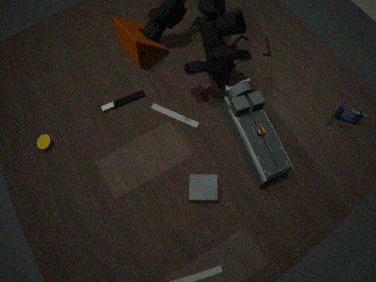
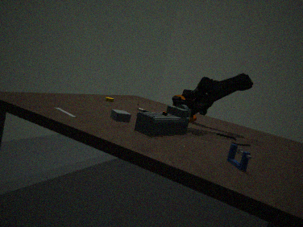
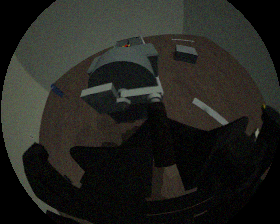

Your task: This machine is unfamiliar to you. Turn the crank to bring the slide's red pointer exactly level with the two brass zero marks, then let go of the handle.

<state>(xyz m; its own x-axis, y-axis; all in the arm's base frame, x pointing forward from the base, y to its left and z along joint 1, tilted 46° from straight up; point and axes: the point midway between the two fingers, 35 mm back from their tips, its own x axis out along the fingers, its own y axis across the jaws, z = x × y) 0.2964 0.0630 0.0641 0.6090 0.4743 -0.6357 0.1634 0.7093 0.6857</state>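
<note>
The red pointer is 170 mm ahead of my gripper tip and 20 mm above it. The rest, counted from my gripper tip: grey block: 210 mm ahead, 200 mm to the right, 40 mm below; yellow disc: 140 mm behind, 550 mm to the right, 50 mm below; black-and-white marker: 150 mm behind, 280 mm to the right, 60 mm below.
</note>
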